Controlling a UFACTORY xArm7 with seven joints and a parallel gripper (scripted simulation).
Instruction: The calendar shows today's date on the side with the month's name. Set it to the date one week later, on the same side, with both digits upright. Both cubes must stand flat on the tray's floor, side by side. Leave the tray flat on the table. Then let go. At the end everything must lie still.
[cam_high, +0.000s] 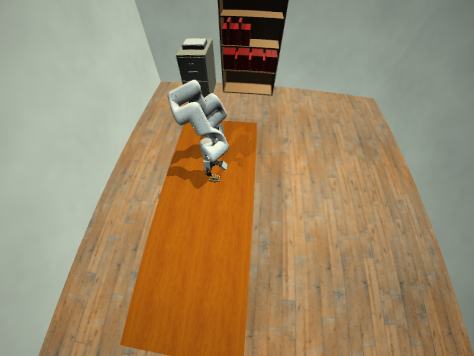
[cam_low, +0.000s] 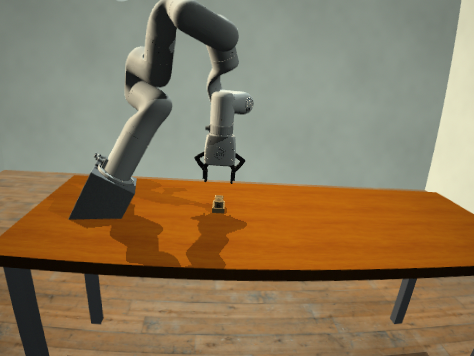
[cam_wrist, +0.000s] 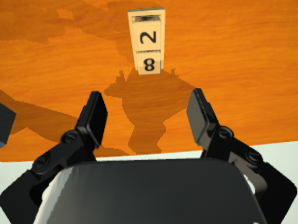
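The wooden tray lies 110 mm below my hand, 20 mm to the left of it and 10 mm ahead of it.
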